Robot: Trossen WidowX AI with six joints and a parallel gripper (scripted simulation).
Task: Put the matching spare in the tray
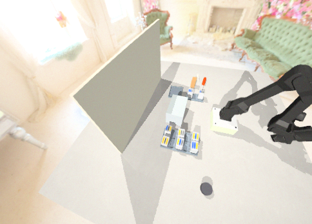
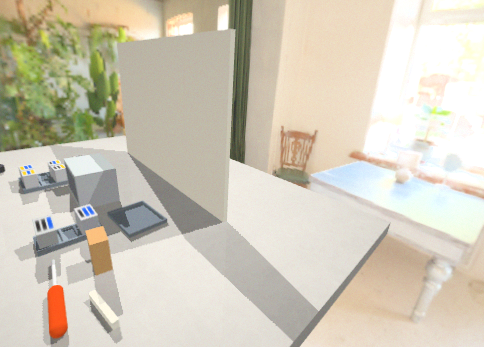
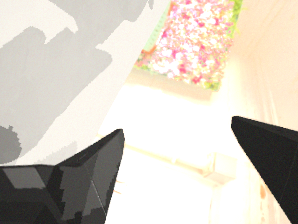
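My gripper tip is now 44 cm to the right of the black disc, 42 cm short of it and 8 cm above it. Also, from my gripper tip: tall grey panel: 87 cm ahead, 13 cm above, 7 cm to the left; then mounted unit: 65 cm ahead, 8 cm to the left, 4 cm below; then white stick: 55 cm ahead, 36 cm to the right, 8 cm below.
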